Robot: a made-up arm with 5 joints.
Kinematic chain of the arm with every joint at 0, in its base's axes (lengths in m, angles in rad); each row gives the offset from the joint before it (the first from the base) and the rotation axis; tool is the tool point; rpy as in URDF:
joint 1: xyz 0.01 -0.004 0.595 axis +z
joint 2: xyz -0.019 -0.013 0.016 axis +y
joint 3: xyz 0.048 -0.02 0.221 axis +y
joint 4: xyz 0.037 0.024 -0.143 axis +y
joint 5: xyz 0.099 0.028 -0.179 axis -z
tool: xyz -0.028 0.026 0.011 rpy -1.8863 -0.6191 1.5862
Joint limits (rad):
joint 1: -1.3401..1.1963
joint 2: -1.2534..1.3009
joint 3: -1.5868..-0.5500
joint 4: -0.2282..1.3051
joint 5: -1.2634..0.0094
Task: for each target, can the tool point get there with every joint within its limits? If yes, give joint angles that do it. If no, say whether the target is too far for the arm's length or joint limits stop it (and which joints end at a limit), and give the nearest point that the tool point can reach.
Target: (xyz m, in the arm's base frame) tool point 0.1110 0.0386 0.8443
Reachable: yes | joints 0.3590 -1.0308 -0.9719 0.8774 -1.1394
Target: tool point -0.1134 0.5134 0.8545
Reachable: no: joint limits stop it (at a limit: joint 1, joint 3, joint 4, joint 5) | nearest point 0.1222 0.4052 0.8467 | short by 0.259 m
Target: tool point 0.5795 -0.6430 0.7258
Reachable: no: too far | nearest point 0.3286 -0.3614 0.6763 | short by 0.380 m
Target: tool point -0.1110 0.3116 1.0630
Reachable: no: joint limits stop it (at a limit: joint 2, joint 3, joint 4, joint 5) | nearest point -0.0865 0.2476 1.0459 | short by 0.071 m
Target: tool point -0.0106 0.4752 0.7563
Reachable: no: joint limits stop it (at a limit: joint 1, joint 5) | nearest point 0.1283 0.4206 0.7563 | short by 0.149 m
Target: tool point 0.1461 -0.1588 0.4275
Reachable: yes | joints -1.0092 0.7277 -0.8464 0.5574 -0.3793
